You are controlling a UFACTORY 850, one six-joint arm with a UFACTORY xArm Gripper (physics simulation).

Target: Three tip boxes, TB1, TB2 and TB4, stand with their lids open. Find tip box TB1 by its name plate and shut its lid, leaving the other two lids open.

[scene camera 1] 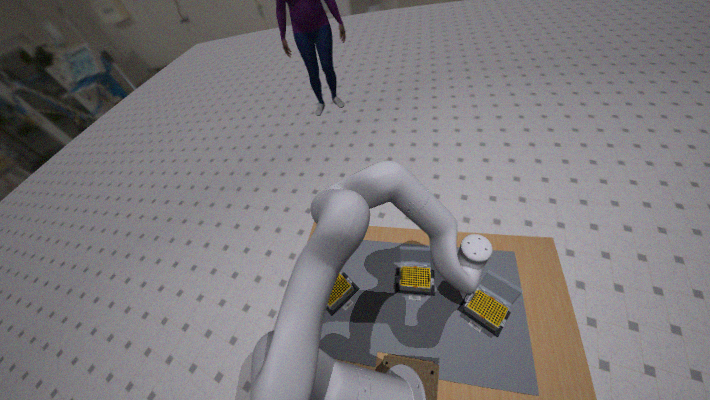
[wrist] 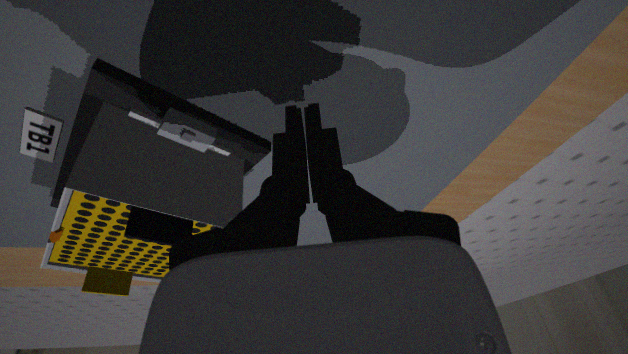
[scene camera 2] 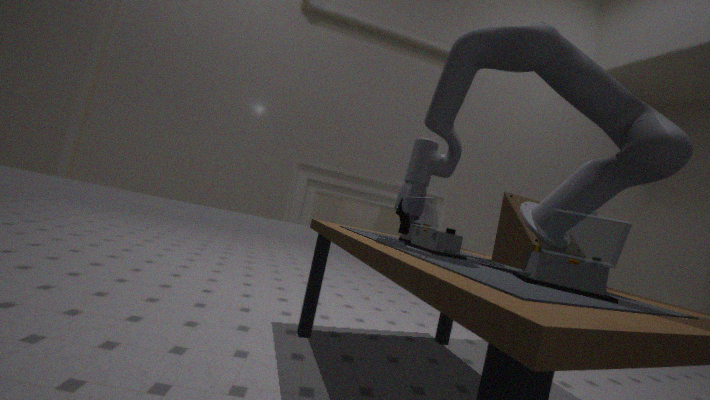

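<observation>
TB1 [scene camera 1: 487, 309] [wrist: 155, 165] is the right box in scene camera 1. Its name plate [wrist: 41, 135] is legible in the wrist view. Its clear lid [scene camera 1: 501, 288] stands open on its far side. The middle box [scene camera 1: 416, 277] is open. The left box [scene camera 1: 339, 294] [scene camera 2: 570, 274] is partly hidden by the arm in scene camera 1; its lid [scene camera 2: 597, 237] stands open in scene camera 2. My gripper [scene camera 2: 403, 235] [wrist: 304, 126] is shut and empty, low beside TB1, its fingertips apart from the latch side. The gripper hides part of TB1 in the wrist view; its fingers are hidden in scene camera 1.
A farther box [scene camera 2: 436, 241] in scene camera 2 stands right of the fingers; I cannot tell which one. The boxes stand on a grey mat [scene camera 1: 505, 365] on a wooden table [scene camera 1: 565, 320]. A wooden bracket [scene camera 1: 429, 382] is by the arm's base. A person [scene camera 1: 315, 50] stands beyond the table.
</observation>
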